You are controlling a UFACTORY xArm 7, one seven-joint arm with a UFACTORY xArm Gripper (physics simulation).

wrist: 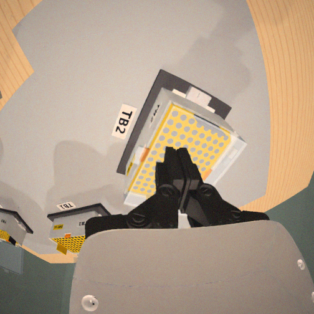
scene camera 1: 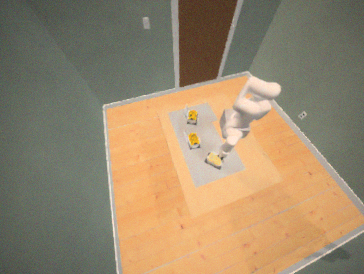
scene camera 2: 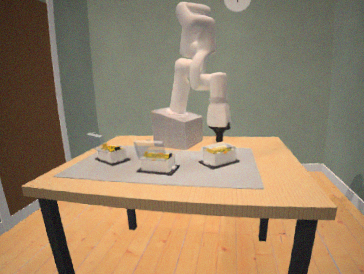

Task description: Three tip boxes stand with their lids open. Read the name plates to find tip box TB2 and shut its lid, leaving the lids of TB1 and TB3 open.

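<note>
Tip box TB2, with its name plate beside it, stands on a dark base. Its clear lid lies down over the yellow tip rack; whether it is fully flush is hard to tell. TB1 has its lid raised. The third box also has its lid up; its lettering is unreadable here, but it fits TB3. My gripper is shut and empty, above TB2 in the wrist view and behind it in scene camera 2.
The boxes stand in a row on a grey mat on the wooden table. The arm's grey base block stands behind the mat. TB1 is the nearest neighbour to TB2.
</note>
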